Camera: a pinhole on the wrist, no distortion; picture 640 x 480 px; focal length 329.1 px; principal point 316.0 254.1 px. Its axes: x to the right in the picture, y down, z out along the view. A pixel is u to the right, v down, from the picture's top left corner.
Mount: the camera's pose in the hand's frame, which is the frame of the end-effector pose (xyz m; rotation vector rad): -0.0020 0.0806 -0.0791 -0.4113 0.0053 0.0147
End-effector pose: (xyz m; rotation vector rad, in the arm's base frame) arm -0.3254 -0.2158 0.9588 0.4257 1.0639 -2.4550
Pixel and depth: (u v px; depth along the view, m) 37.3 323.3 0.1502
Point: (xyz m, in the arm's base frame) -0.1356 -0.3200 0.9432
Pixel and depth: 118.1 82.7 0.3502
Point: -0.1542 -0.4279 1.2274
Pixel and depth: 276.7 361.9 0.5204
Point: -0.0834 -0.7171 0.9327
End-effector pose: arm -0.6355 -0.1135 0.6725 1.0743 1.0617 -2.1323
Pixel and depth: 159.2 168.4 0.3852
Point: -0.5663 -0.4335 0.8860
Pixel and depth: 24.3 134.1 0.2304
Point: -0.5265 -0.2828 0.8671
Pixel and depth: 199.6 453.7 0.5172
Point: -0.2322 -0.6365 0.6963
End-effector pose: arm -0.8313 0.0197 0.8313 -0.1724 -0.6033 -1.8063
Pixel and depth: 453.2 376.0 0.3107
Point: -0.6118 -0.0744 1.1167
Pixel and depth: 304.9 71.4 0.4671
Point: -0.8829 0.2432 1.2230
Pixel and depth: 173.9 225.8 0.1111
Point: -0.7129 0.0516 0.8702
